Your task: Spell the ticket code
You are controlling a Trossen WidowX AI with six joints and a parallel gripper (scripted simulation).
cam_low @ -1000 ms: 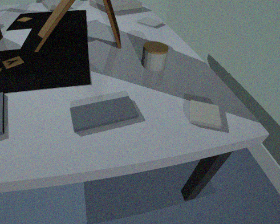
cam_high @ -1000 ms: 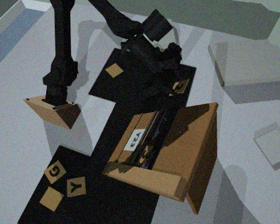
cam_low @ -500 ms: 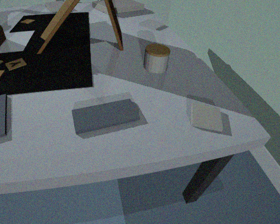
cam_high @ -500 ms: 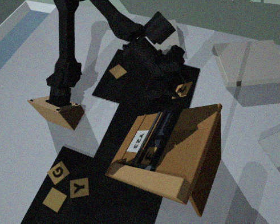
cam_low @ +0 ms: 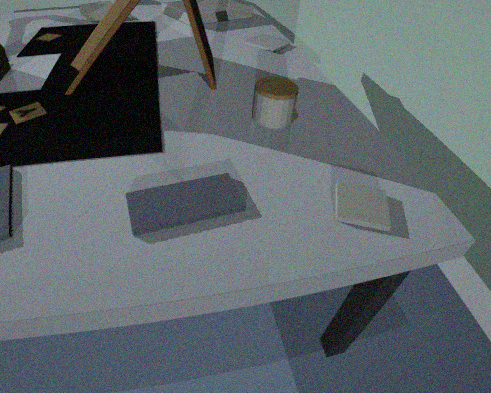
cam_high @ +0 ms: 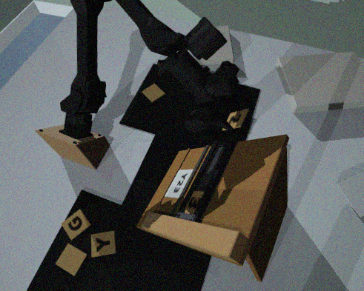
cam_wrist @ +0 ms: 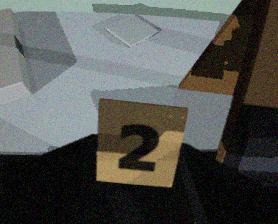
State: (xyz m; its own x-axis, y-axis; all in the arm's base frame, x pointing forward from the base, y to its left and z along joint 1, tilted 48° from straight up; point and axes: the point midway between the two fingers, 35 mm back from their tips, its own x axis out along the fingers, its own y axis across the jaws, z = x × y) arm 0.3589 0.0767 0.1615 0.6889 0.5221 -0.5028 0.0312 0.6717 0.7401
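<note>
My gripper tip is 70 mm past the white ticket, 170 mm to the left of it and 80 mm above it. Also, from my gripper tip: letter tile right at my gripper tip; then lidded cylinder 290 mm ahead, 410 mm to the right, 120 mm below; then thin white plate 370 mm ahead, 20 mm to the left, 150 mm below.
</note>
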